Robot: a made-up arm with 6 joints.
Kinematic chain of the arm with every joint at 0, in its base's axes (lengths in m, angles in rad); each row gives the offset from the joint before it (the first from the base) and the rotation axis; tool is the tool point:
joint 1: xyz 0 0 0.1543 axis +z
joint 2: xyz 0 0.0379 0 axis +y
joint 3: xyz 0 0 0.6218 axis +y
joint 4: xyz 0 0 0.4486 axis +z
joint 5: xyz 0 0 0 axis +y
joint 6: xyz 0 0 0.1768 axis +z
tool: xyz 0 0 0
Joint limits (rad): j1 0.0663..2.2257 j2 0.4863..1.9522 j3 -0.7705..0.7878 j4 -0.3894..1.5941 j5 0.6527..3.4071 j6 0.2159..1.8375
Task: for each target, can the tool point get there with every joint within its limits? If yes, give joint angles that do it. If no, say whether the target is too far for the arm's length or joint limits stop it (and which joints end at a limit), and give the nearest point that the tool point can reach.
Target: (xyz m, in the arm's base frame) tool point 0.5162 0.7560 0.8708
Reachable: yes | joints 0.8001 0.9608 -0.3396 0.8252 1.1470 1.3399
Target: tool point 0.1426 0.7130 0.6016
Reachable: yes | joints 1.3232 1.2156 -0.6459 0.3404 3.1657 1.2989
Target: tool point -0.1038 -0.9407 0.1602
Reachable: no: joint limits stop it (at a limit: joint 1, joint 2, joint 3, joint 5) | nearest point 0.1892 0.0108 0.9641 | short by 1.280 m
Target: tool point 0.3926 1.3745 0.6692
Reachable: no: too far | nearest point 0.3157 1.1052 0.5683 | short by 0.298 m
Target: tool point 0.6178 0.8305 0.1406
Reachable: yes | joints 0.7988 1.4473 0.0079 0.6252 1.8740 0.7318
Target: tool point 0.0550 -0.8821 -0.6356
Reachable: no: joint limits stop it (at a limit: joint 1, joint 2, joint 3, joint 4) | nearest point 0.5937 0.0109 -0.5284 | short by 1.048 m
